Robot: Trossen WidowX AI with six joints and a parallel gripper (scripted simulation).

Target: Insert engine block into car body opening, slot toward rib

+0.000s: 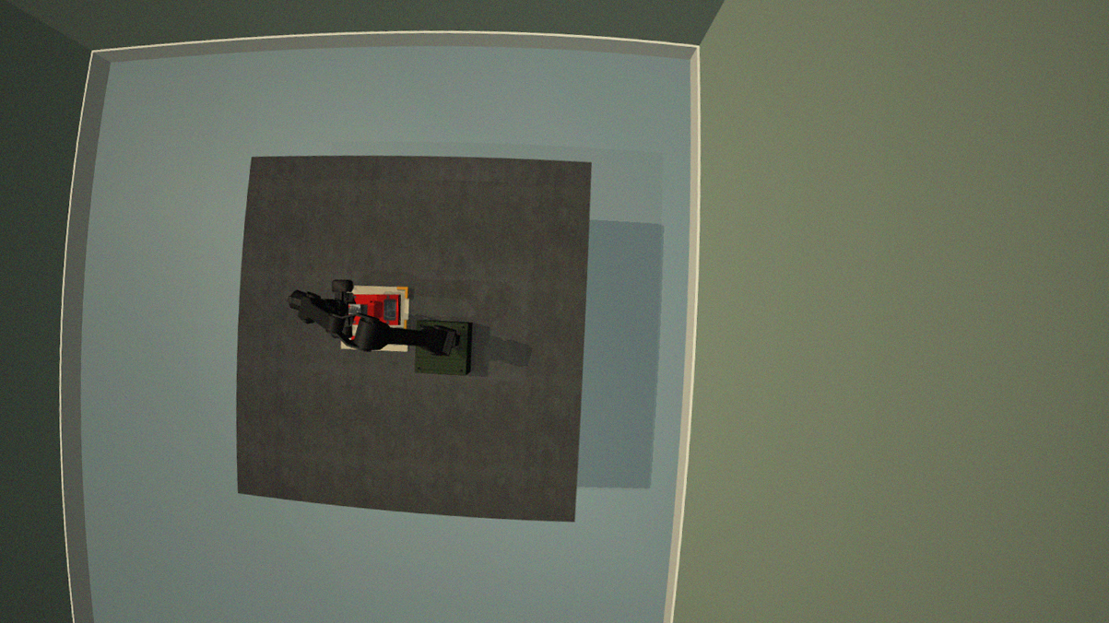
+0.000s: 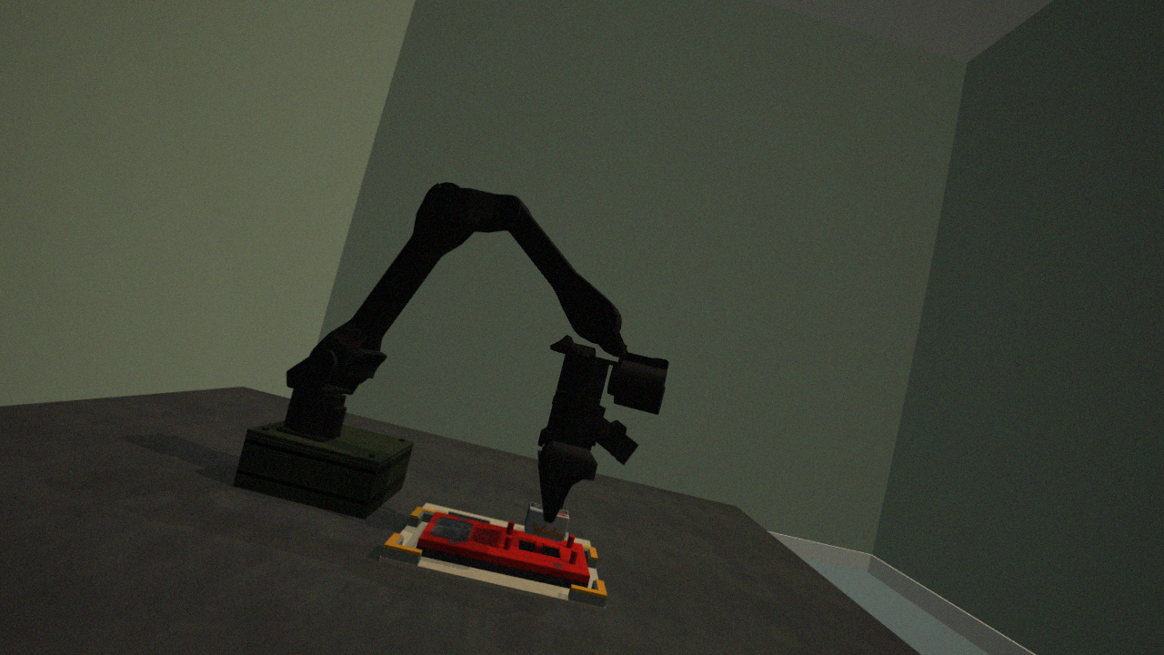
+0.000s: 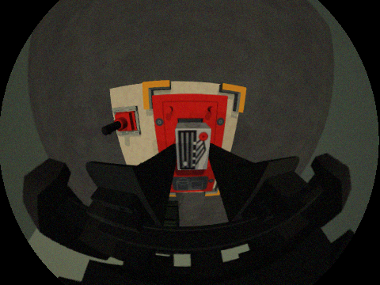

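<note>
Right now my gripper tip is 1 cm above the grey engine block. The rest, counted from my gripper tip: beige base plate: 5 cm below, 4 cm behind, 1 cm to the left; then black post: 11 cm to the left, 3 cm below, 1 cm ahead.
</note>
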